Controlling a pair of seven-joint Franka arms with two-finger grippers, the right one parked.
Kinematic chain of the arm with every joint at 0, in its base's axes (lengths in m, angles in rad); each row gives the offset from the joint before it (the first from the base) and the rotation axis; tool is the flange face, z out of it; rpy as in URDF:
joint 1: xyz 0 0 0.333 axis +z
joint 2: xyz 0 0 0 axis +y
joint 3: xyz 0 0 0.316 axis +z
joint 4: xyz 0.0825 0 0 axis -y
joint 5: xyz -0.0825 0 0.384 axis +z
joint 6: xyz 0 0 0 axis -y
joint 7: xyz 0.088 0 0 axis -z
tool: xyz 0 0 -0.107 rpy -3.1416 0 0
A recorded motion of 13 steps. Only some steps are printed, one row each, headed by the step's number.
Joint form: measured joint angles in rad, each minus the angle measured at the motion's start. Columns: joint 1, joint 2, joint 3, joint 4, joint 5, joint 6, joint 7.
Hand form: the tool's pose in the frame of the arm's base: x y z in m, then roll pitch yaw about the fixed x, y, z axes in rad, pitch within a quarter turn. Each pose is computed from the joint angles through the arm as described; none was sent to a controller.
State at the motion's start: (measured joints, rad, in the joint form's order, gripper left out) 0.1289 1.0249 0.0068 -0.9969 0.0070 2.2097 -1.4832
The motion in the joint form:
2: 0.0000 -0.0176 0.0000 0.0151 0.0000 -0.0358 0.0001
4: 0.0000 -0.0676 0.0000 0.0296 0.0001 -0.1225 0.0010
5: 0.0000 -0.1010 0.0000 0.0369 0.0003 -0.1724 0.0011
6: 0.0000 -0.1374 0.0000 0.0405 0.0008 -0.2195 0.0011
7: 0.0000 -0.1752 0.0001 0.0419 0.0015 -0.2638 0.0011
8: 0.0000 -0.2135 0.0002 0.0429 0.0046 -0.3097 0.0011
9: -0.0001 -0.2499 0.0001 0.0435 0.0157 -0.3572 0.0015
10: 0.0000 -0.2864 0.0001 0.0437 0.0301 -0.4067 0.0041
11: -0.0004 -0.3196 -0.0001 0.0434 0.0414 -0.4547 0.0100
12: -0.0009 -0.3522 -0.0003 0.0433 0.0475 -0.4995 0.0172
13: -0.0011 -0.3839 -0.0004 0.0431 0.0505 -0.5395 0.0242
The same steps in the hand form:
2: 0.7947 0.1066 0.2625 2.9585 -0.0282 1.6143
4: 0.7917 0.1063 0.3005 2.9807 -0.0265 1.6137
5: 0.7888 0.1060 0.3256 2.9899 -0.0259 1.6139
6: 0.7848 0.1055 0.3514 2.9970 -0.0256 1.6141
7: 0.7796 0.1050 0.3774 3.0021 -0.0259 1.6144
8: 0.7732 0.1045 0.4032 3.0090 -0.0283 1.6143
9: 0.7657 0.1044 0.4270 3.0204 -0.0382 1.6125
10: 0.7570 0.1046 0.4502 3.0346 -0.0515 1.6091
11: 0.7481 0.1043 0.4706 3.0511 -0.0617 1.6028
12: 0.7389 0.1034 0.4907 3.0643 -0.0669 1.5962
13: 0.7296 0.1025 0.5103 3.0735 -0.0693 1.5906

